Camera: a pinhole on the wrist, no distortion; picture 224 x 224 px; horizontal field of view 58.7 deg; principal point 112.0 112.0 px. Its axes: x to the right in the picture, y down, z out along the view. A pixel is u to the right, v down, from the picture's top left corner.
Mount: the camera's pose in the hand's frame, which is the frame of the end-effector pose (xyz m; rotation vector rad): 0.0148 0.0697 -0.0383 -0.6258 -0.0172 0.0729
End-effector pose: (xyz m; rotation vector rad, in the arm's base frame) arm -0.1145 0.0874 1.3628 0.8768 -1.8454 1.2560
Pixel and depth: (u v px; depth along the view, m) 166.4 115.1 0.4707
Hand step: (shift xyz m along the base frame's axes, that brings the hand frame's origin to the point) -0.4301 -0.2318 -0.1445
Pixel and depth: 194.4 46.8 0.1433
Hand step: -0.1568 -0.0740 -0.0206
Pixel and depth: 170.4 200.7 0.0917
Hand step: -0.1536 0.0301 -0.0444
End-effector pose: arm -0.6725 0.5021 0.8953 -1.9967 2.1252 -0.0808
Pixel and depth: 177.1 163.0 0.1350
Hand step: -0.1684 -0.0322 -0.0902
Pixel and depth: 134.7 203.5 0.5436
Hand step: -0.5321 0.0325 -0.3679
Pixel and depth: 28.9 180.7 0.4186
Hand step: -0.3568 0.2379 -0.2690
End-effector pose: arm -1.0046 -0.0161 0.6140 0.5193 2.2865 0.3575
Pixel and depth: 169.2 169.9 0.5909
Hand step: 0.2968 0.6010 -0.0950
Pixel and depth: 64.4 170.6 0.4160
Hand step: 0.3386 0.3271 0.0743
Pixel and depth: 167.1 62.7 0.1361
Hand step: 0.0674 0.1416 -0.0422
